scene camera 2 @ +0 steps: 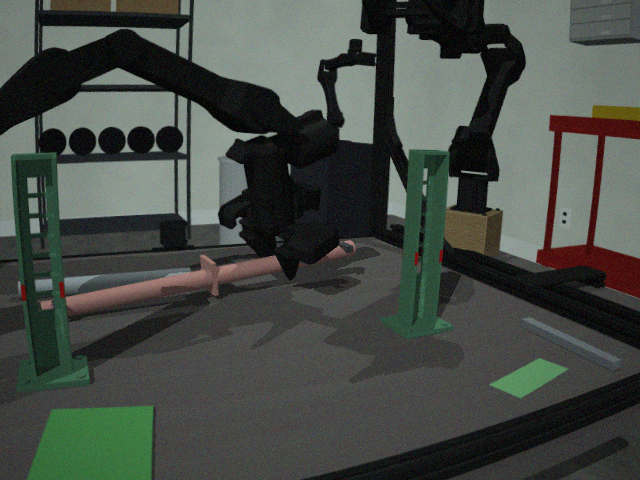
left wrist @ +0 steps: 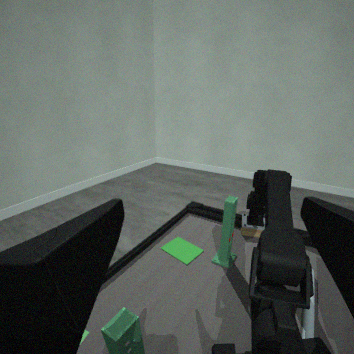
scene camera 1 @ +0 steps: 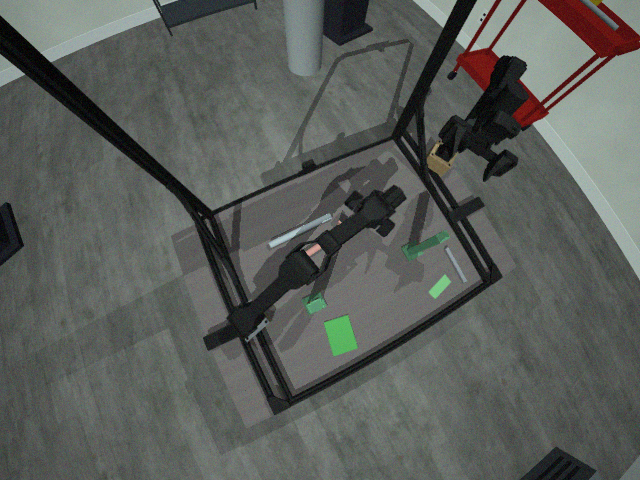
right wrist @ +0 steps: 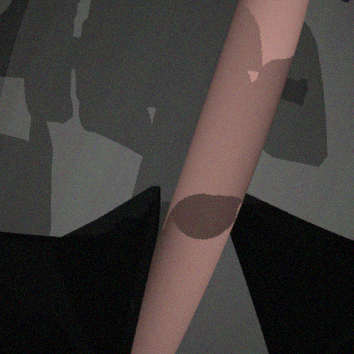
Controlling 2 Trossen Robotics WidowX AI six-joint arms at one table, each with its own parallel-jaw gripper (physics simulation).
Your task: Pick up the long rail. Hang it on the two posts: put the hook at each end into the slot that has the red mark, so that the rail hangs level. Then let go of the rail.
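Where they show: left gripper, fingertip midpoint: (left wrist: 213,206) (scene camera 1: 468,169); right gripper, fingertip midpoint: (scene camera 2: 283,274) (right wrist: 192,195); left arm's base, origin of the base link: (scene camera 2: 471,209) (scene camera 1: 444,153); right arm's base, origin of the base link: (left wrist: 254,220) (scene camera 1: 248,320).
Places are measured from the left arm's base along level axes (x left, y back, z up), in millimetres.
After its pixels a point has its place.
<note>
The long pink rail (scene camera 1: 313,249) @[x -225, y -626, z -55 mm] (scene camera 2: 180,281) @[x -184, y -551, z -54 mm] (right wrist: 220,140) @[x -125, y -374, z -34 mm] lies low over the table behind the posts; in scene camera 1 the right arm hides most of it. My right gripper (scene camera 2: 285,258) @[x -137, y -395, z -68 mm] (right wrist: 192,195) @[x -137, y -395, z -68 mm] is shut on the rail, nearer its right end in scene camera 2. The green left post (scene camera 1: 314,303) @[x -124, y -775, z 129 mm] (scene camera 2: 45,341) @[x -128, y -779, z -54 mm] (left wrist: 228,225) @[x -115, y -759, z 53 mm] and green right post (scene camera 1: 426,245) @[x 82, y -431, z 56 mm] (scene camera 2: 408,289) @[x 84, y -432, z -35 mm] (left wrist: 122,332) @[x 83, y -400, z 129 mm] stand upright. Red marks show on both posts in scene camera 2. My left gripper (scene camera 1: 464,166) @[x -1, y -350, z 327 mm] (left wrist: 213,206) @[x -1, y -350, z 327 mm] is open and empty, high at the table's right side. Rail contact with the table is unclear.
A silver bar (scene camera 1: 299,230) @[x -308, y -595, z -62 mm] (scene camera 2: 56,284) (left wrist: 309,315) @[x -282, y -546, z -62 mm] lies behind the rail. A grey bar (scene camera 1: 455,264) @[x 266, y -362, z -77 mm] (scene camera 2: 571,343) @[x 276, y -374, z -78 mm] and a small green patch (scene camera 1: 439,286) @[x 250, y -472, z -87 mm] (scene camera 2: 529,378) @[x 253, y -476, z -87 mm] lie by the right post. A larger green patch (scene camera 1: 340,335) @[x 20, y -822, z -84 mm] (scene camera 2: 95,444) @[x 20, y -819, z -84 mm] (left wrist: 182,250) @[x 17, y -811, z -84 mm] lies before the left post.
</note>
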